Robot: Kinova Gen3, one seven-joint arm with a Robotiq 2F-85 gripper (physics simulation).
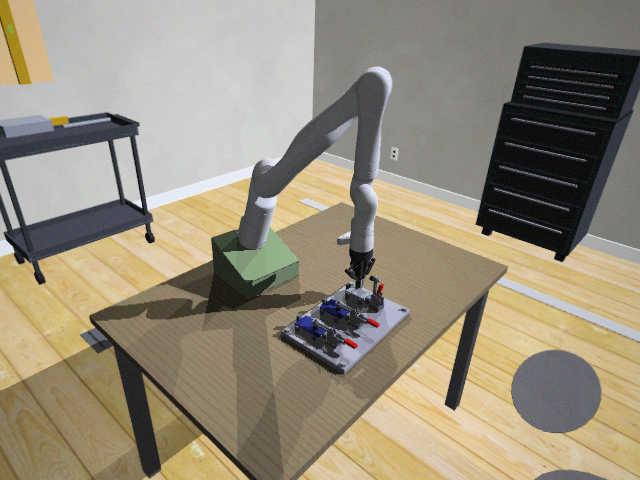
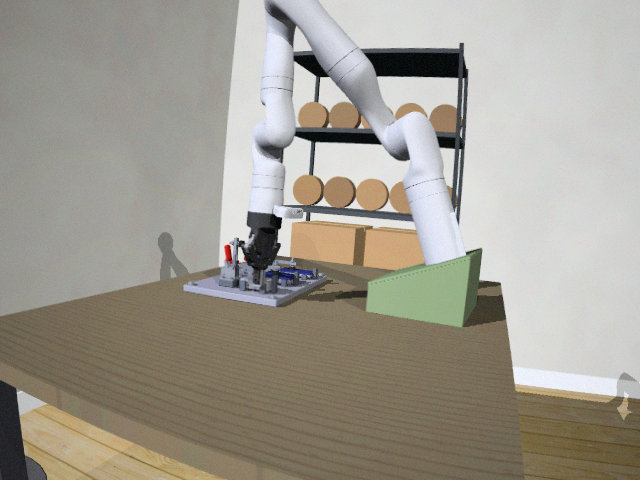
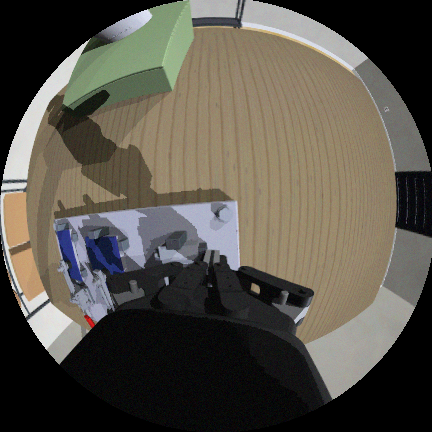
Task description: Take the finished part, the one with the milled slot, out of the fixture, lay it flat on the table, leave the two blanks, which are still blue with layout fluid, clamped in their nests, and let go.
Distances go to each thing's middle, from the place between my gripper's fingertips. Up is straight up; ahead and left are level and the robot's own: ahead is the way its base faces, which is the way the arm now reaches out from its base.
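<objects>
The fixture plate (image 1: pixel 366 337) is 15 cm to the right of my hand, 5 cm ahead of it and 3 cm below it. And the finished part (image 3: pixel 188 252), that's 3 cm to the right of my hand and 1 cm ahead of it.
</objects>
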